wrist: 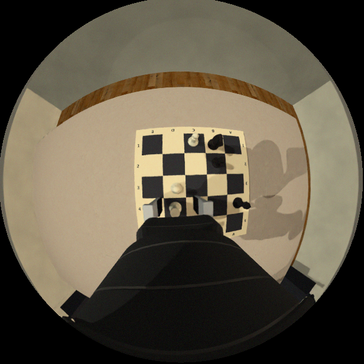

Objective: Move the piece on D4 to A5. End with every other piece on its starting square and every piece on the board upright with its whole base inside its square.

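The piece on D4 [175, 210] is pale and stands upright on a dark square, seen from almost straight above. My gripper [177, 203] is open, with one fingertip to the left and one to the right of this piece in the wrist view. Nothing is gripped, and how far the fingertips are above the board is hard to tell. A5 [234, 223] is the dark corner square at the lower right of the chessboard [192, 129]. The gripper body hides much of row 5.
A pale piece [176, 188] stands on D3, close to the D4 piece. Another pale piece [193, 140] is on C1. Black pieces stand on B1 [215, 142], B2 [218, 161] and A4 [241, 203], the last next to A5. Shadows make A2 hard to read.
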